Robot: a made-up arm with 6 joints. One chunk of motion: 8 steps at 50 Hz.
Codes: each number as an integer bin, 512 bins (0 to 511) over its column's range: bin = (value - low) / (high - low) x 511, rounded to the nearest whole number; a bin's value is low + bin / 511 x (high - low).
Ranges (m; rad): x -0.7..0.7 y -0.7..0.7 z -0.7..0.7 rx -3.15..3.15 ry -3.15..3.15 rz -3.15..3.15
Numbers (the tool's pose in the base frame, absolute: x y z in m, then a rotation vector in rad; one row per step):
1: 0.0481 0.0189 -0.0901 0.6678 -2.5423 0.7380
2: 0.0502 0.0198 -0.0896 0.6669 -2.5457 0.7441
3: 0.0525 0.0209 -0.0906 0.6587 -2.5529 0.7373
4: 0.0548 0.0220 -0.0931 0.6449 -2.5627 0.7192
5: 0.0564 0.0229 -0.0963 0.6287 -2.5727 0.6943
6: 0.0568 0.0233 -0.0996 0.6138 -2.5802 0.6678
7: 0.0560 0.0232 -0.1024 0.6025 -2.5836 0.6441
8: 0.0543 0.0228 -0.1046 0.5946 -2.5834 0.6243
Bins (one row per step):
1: 273 262 223 310 49 315
2: 274 263 223 310 49 316
3: 275 263 222 309 48 315
4: 276 264 222 308 48 314
5: 276 264 220 306 47 312
6: 276 264 219 305 46 310
7: 276 264 218 304 46 308
8: 275 264 217 304 46 306

